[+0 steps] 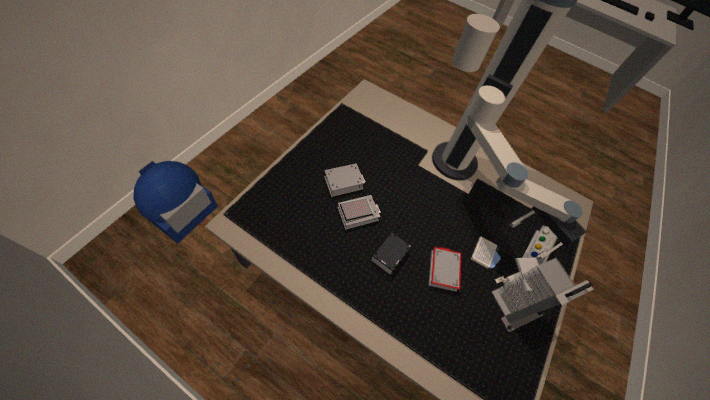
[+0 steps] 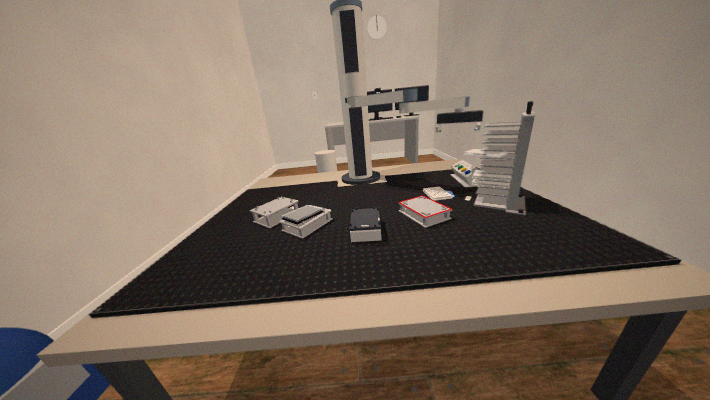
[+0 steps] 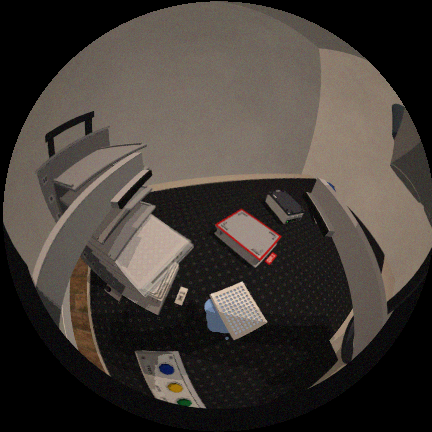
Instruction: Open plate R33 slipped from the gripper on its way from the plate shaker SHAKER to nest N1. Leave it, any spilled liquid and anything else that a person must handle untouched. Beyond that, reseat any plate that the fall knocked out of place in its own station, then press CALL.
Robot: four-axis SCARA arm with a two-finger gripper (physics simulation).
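Frame: origin at the arm's base, x ahead, y left, z up, level; metres.
Where they show: gripper, fingertip midpoint: point(image 1: 525, 241) point(image 2: 457, 128) point(image 3: 230, 168); arm's base, origin of the base link: point(image 1: 454, 161) point(image 2: 361, 178).
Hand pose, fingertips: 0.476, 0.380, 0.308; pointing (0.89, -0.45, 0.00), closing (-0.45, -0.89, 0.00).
Each offset is from my fingertips to the top centre of the thing, as dx, dy, dz. "pt": to the spot under its first point.
The dropped plate R33 @(-0.058, -0.046, -0.281) point(image 1: 484, 250) point(image 2: 436, 192) point(image 3: 240, 310) lies on the mat with blue liquid point(image 1: 495, 261) point(image 2: 451, 195) point(image 3: 215, 319) beside and partly under it. In the hotel H1 point(image 2: 521, 160) point(image 3: 47, 177), a pale plate @(+0.042, +0.097, -0.090) point(image 2: 485, 152) point(image 3: 152, 247) juts out askew at a middle level, above several plates low down. My gripper point(image 1: 525, 241) point(image 2: 458, 128) point(image 3: 230, 168) is open and empty, raised above the mat near the hotel and the button panel. The blue CALL button @(-0.148, +0.139, -0.221) point(image 1: 534, 254) point(image 3: 166, 369) is on the button panel @(-0.220, +0.168, -0.212) point(image 1: 546, 232) point(image 3: 154, 360).
The red-rimmed nest @(+0.130, -0.165, -0.250) point(image 1: 445, 269) point(image 2: 425, 206) point(image 3: 248, 234) stands near R33. A dark-topped device @(pt +0.220, -0.388, -0.241) point(image 1: 392, 253) point(image 2: 365, 220) point(image 3: 286, 202) stands beyond it. Farther left are a station bearing a plate @(+0.132, -0.628, -0.228) point(image 1: 357, 210) point(image 2: 303, 215) and a bare grey stand point(image 1: 344, 176) point(image 2: 274, 206).
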